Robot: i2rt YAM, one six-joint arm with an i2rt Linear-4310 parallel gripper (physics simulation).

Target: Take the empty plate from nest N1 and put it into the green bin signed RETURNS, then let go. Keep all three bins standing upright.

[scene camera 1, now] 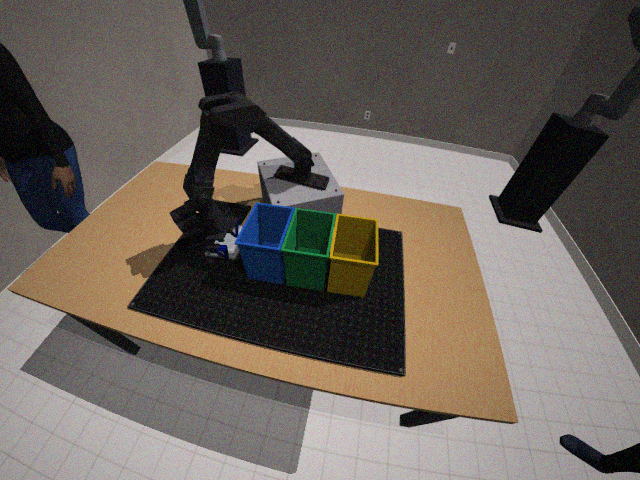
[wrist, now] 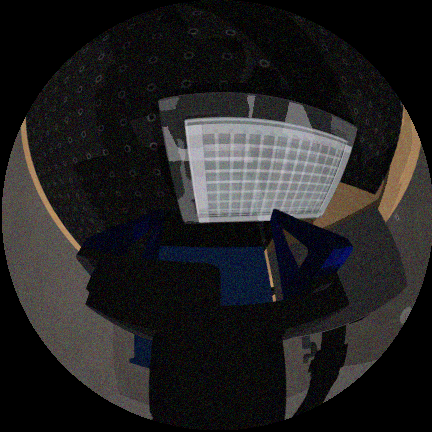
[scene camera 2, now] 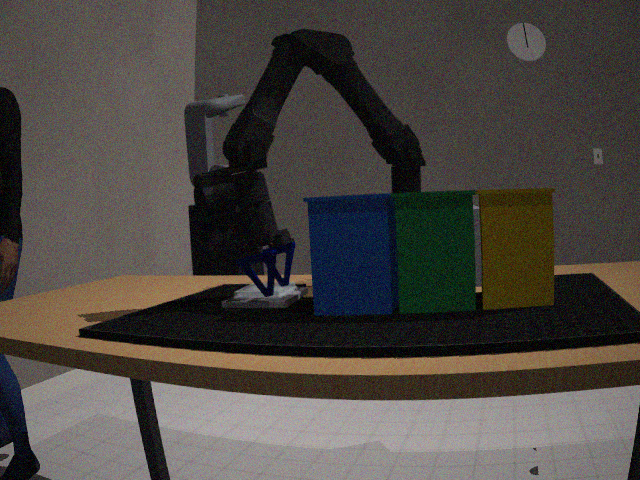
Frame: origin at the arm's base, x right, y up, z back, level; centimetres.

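Seen in the pictures: gripper, fingertip midpoint: [scene camera 1: 231, 247] [wrist: 216, 214] [scene camera 2: 277, 291]; arm's base, link origin: [scene camera 1: 302, 178] [wrist: 334, 320].
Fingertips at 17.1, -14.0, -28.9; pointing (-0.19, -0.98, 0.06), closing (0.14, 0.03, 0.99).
Note:
Offsets run from my fingertips to a thing's middle, as dx, dy, dz. Level surfaces: height alone.
The empty plate @[+4.2, -0.5, +3.9] [scene camera 1: 232, 251] [scene camera 2: 281, 290] [wrist: 270, 175], white with a grid of wells, lies flat in the grey nest @[+4.2, -1.7, +3.9] [scene camera 2: 253, 303] [wrist: 225, 104]. The nest's N1 label is not readable. My gripper [scene camera 1: 228, 241] [scene camera 2: 276, 289] [wrist: 216, 214] is open. Its blue fingertips are low at the plate; in the wrist view they appear at the plate's near edge, with the right one overlapping it. Whether they touch it is unclear. The green bin @[-28.4, +6.6, +1.5] [scene camera 1: 307, 272] [scene camera 2: 435, 253] stands upright between the other two; its sign does not show.
The blue bin @[-15.3, +6.6, +0.2] [scene camera 1: 265, 264] [scene camera 2: 351, 253] [wrist: 245, 277] stands upright close beside the nest. The yellow bin @[-41.5, +6.6, +2.9] [scene camera 1: 350, 279] [scene camera 2: 516, 250] stands upright on the green bin's other side. All are on the black mat @[dy -2.4] [scene camera 1: 268, 322] [scene camera 2: 361, 338]. The grey arm base [scene camera 1: 302, 198] is behind the bins.

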